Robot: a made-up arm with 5 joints.
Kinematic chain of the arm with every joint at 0, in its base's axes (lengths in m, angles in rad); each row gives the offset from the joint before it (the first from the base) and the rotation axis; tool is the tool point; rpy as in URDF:
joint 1: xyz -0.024 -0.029 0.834 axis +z
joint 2: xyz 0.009 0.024 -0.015 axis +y
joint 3: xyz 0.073 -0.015 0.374 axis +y
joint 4: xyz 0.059 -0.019 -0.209 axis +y
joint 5: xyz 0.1 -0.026 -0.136 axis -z
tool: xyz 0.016 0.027 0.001 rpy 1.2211 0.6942 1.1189
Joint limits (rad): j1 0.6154..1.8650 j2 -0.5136..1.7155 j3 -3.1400..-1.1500 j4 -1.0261..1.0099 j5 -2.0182..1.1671
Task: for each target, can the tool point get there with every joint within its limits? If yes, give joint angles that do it. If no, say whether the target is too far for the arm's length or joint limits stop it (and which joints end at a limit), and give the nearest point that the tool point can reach.
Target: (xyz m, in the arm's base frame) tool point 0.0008 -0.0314 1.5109
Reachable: yes | joints 1.4940 -0.0124 -2.6934 -0.7854 -1.7460
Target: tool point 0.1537 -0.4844 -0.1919
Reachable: no: too far | nearest point 0.1677 0.0574 0.3253 | short by 0.749 m
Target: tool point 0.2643 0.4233 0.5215
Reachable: yes | joints 1.0459 1.2833 -1.5649 0.5524 -1.6750
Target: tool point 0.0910 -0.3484 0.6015
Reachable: no: joint limits stop it (at a limit: joint 1, joint 2, joint 3, joint 4, joint 5) | nearest point 0.1349 0.0426 0.4166 | short by 0.435 m
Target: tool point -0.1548 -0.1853 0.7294
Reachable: no: joint limits stop it (at a limit: joint 1, joint 2, joint 3, joint 4) | nearest point -0.0547 0.1404 0.4123 | short by 0.466 m
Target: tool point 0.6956 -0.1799 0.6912
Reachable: no: joint limits stop it (at a limit: joint 1, joint 5) | nearest point 0.4078 0.2272 0.6912 | short by 0.499 m
